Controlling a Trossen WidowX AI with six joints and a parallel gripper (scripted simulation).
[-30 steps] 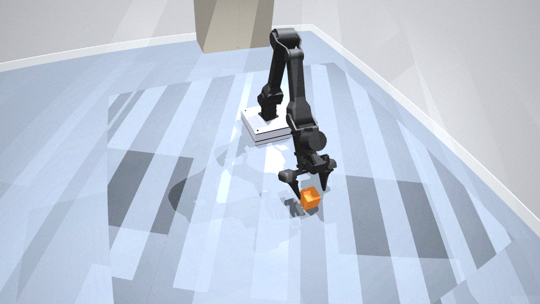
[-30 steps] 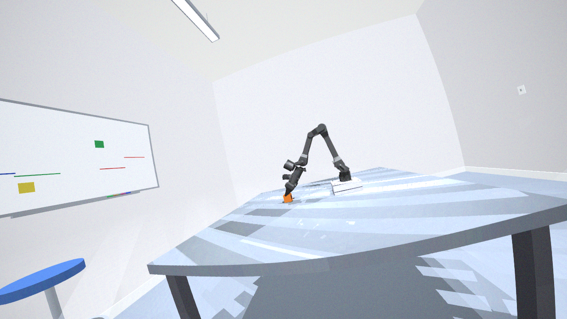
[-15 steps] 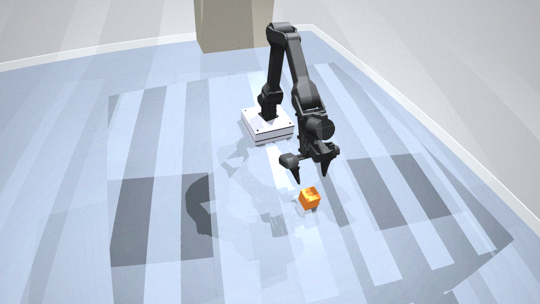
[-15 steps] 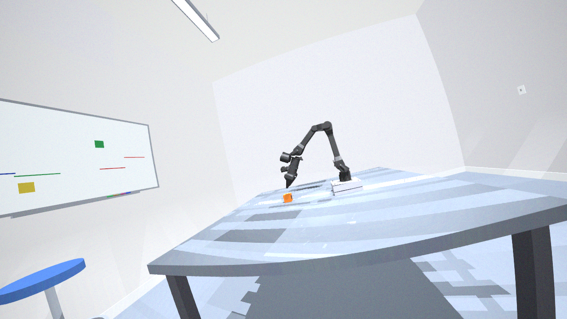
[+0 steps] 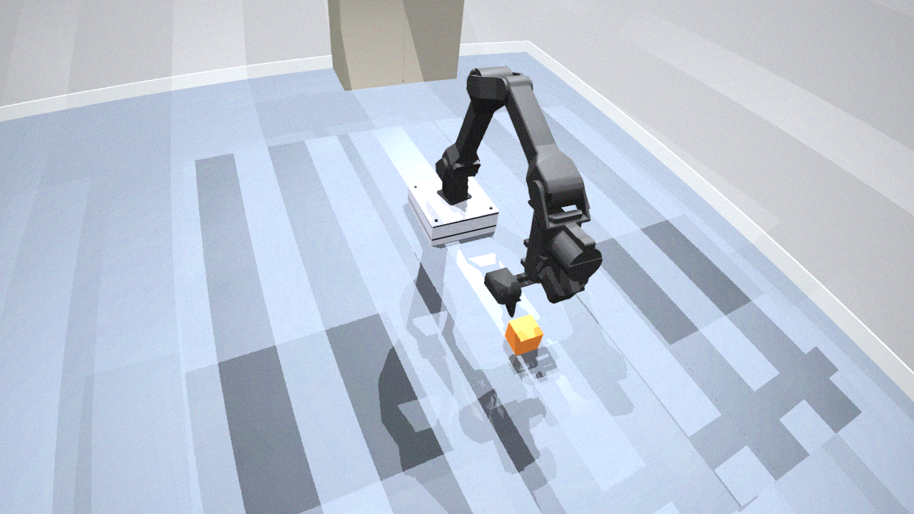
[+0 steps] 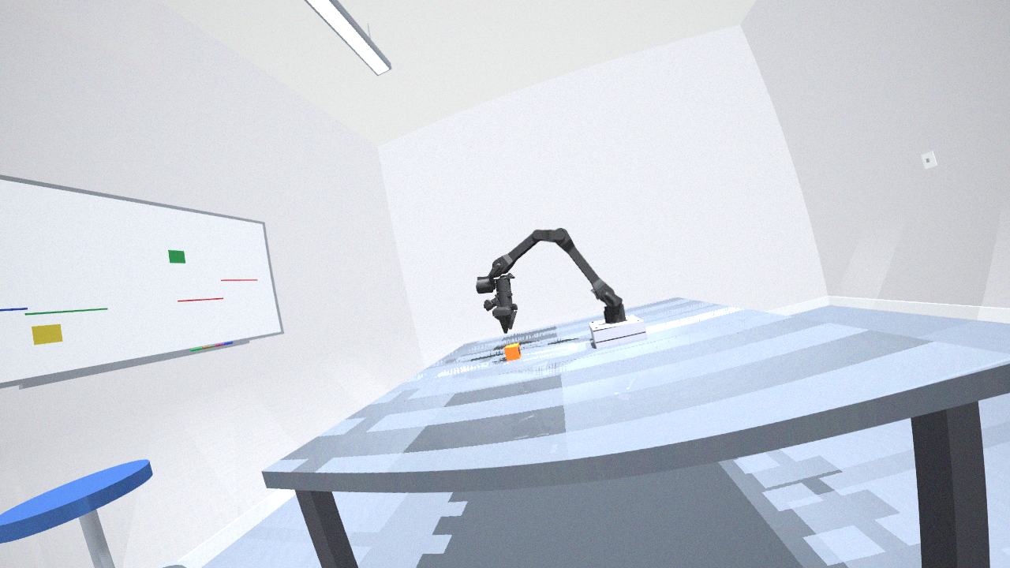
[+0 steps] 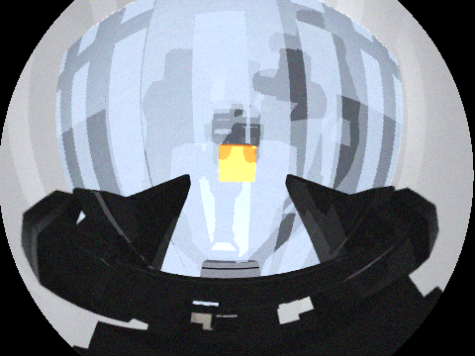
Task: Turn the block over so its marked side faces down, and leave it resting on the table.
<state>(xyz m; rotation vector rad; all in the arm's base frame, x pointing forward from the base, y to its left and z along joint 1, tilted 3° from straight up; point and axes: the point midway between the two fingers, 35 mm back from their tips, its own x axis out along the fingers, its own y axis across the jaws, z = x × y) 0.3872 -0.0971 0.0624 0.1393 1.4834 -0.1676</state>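
Now: the orange block 80 mm below my gripper tip and 10 mm behind it.
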